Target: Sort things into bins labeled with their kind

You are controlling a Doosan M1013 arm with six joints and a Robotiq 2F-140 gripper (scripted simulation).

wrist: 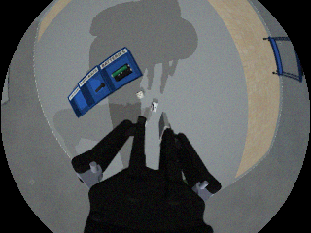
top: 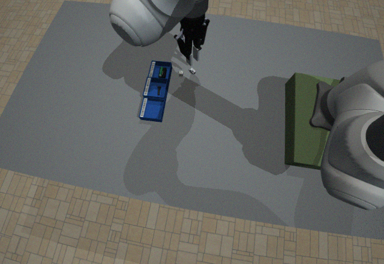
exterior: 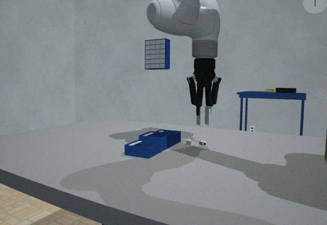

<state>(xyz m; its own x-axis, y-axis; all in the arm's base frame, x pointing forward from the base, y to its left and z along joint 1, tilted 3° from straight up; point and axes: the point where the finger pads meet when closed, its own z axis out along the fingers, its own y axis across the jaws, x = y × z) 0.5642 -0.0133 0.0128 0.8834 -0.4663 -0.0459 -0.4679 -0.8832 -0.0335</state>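
The white piece is 10 cm below my hand, 4 cm ahead of it and 3 cm to the left of it. From my hand the other things lie so: black thing 13 cm to the left, 9 cm below, 9 cm ahead; green thing 12 cm ahead, 8 cm below, 6 cm to the left.
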